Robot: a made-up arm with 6 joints.
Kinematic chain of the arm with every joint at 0, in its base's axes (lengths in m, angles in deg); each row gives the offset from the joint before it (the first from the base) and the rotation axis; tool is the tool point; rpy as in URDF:
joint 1: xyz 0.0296 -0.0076 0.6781 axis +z
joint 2: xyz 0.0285 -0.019 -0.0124 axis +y
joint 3: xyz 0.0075 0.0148 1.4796 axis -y
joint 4: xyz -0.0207 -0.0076 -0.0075 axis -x
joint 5: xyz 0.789 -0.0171 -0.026 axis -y
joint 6: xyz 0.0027 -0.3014 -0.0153 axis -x
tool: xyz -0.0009 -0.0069 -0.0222 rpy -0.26 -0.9 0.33
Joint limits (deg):
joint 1: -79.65..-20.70
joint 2: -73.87..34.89
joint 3: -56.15..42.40
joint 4: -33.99..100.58
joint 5: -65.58..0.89
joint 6: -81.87..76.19
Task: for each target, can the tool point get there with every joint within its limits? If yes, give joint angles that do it. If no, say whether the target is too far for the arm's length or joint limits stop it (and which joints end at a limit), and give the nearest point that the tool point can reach.
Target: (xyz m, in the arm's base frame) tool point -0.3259 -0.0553 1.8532
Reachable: yes | joints -69.28 -36.66 -31.89 -1.36 -11.64 44.26
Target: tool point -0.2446 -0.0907 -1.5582
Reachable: no: joint limits stop it (at a limit: joint 1, joint 2, joint 3, joint 4) | nearest point -0.6132 -0.0344 1.0847 | short by 2.669 m
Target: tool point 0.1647 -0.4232 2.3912
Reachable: yes | joints -29.97 -16.48 20.15 -20.88 -30.68 -5.61
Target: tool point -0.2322 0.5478 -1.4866
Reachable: no: joint limits stop it (at a limit: joint 1, joint 2, joint 3, joint 4) | nearest point -0.3261 0.5347 1.0843 | short by 2.573 m
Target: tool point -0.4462 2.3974 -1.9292
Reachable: no: too far | nearest point -0.3318 0.5538 1.0896 | short by 3.539 m
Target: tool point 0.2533 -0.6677 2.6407
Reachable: yes | joints -50.22 0.23 21.91 53.46 -46.95 37.03
